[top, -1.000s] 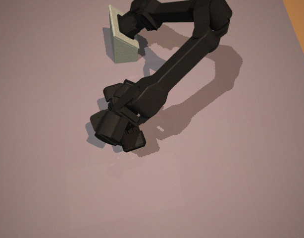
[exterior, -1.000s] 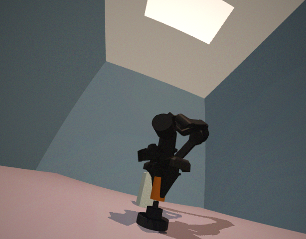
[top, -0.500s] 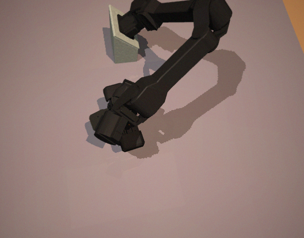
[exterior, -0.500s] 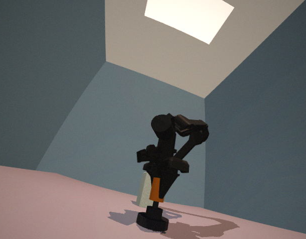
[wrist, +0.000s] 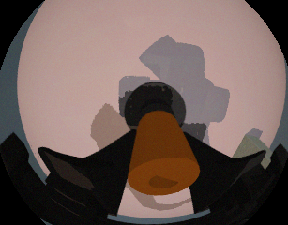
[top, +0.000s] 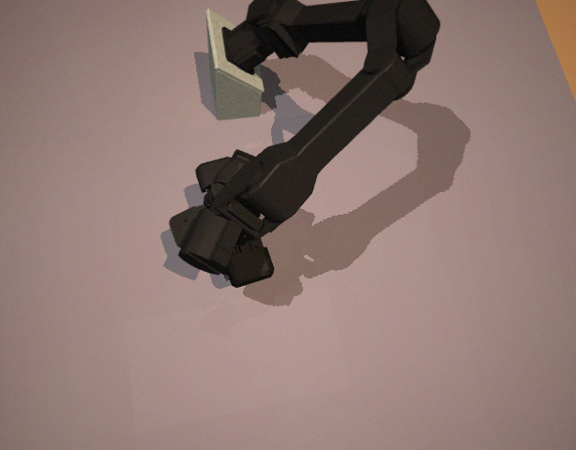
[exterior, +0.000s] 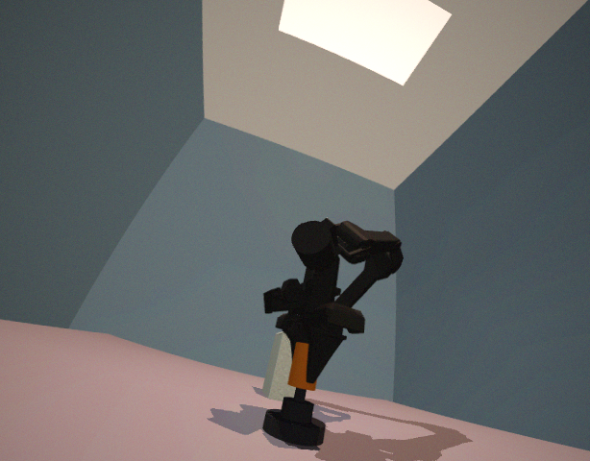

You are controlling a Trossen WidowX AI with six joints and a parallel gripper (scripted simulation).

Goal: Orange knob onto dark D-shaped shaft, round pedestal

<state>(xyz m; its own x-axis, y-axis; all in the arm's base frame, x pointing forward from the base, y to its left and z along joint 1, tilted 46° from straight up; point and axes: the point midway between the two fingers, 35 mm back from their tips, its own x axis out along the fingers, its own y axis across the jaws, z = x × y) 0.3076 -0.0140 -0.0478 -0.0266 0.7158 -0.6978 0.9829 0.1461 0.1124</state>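
Now: the orange knob 2 cm above my gripper tip. From my gripper tip the other things lie so: round pedestal: 4 cm below.
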